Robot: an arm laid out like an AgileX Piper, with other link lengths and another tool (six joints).
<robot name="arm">
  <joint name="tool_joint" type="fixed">
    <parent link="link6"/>
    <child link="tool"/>
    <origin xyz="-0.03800 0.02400 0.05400" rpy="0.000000 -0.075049 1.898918"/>
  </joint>
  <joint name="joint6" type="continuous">
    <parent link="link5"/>
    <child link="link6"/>
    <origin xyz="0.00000 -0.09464 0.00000" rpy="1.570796 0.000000 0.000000"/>
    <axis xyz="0 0 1"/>
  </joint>
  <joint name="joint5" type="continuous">
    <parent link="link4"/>
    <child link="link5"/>
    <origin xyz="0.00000 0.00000 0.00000" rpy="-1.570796 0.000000 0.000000"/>
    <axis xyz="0 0 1"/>
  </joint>
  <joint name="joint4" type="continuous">
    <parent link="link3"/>
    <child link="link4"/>
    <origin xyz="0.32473 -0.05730 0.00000" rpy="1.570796 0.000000 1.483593"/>
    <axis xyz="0 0 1"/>
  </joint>
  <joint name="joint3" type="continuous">
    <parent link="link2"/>
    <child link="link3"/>
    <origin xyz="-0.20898 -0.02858 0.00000" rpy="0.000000 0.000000 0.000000"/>
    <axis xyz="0 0 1"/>
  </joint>
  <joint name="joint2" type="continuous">
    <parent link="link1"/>
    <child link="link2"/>
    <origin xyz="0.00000 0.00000 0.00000" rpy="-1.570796 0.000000 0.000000"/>
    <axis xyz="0 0 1"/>
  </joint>
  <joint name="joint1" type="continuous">
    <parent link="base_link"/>
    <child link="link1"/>
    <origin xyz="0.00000 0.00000 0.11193" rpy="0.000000 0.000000 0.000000"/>
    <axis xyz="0 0 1"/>
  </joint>
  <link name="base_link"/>
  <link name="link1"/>
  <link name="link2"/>
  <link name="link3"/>
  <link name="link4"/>
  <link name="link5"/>
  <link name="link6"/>
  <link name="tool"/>
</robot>
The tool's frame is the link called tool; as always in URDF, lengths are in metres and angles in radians. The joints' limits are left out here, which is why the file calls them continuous.
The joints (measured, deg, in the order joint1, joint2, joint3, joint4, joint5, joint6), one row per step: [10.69 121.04 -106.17 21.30 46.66 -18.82]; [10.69 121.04 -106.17 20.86 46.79 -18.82]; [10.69 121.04 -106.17 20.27 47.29 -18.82]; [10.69 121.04 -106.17 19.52 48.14 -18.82]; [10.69 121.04 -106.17 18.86 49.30 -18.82]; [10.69 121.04 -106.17 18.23 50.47 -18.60]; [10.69 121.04 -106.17 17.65 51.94 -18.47]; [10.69 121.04 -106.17 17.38 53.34 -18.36]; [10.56 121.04 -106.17 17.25 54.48 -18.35]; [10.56 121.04 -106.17 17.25 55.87 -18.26]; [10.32 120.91 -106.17 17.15 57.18 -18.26]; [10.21 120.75 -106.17 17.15 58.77 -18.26]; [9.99 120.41 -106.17 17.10 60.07 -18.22]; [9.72 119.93 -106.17 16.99 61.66 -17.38]
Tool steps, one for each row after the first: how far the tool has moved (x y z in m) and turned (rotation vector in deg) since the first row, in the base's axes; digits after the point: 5 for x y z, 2 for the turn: [-0.00024 -0.00049 -0.00071 -0.44 0.04 0.12]; [-0.00121 -0.00105 -0.00221 -1.07 0.40 0.40]; [-0.00288 -0.00172 -0.00446 -1.89 1.05 0.81]; [-0.00519 -0.00225 -0.00711 -2.67 2.02 1.31]; [-0.00743 -0.00291 -0.00967 -3.31 3.08 1.62]; [-0.01038 -0.00347 -0.01263 -4.00 4.40 2.07]; [-0.01327 -0.00365 -0.01508 -4.38 5.71 2.47]; [-0.01534 -0.00486 -0.01694 -4.63 6.76 2.72]; [-0.01834 -0.00468 -0.01896 -4.76 8.10 3.09]; [-0.02062 -0.00688 -0.01968 -4.98 9.20 3.28]; [-0.02396 -0.00769 -0.02033 -5.13 10.54 3.68]; [-0.02644 -0.00968 -0.01889 -5.25 11.44 3.84]; [-0.02905 -0.01258 -0.01651 -5.11 12.74 3.35]
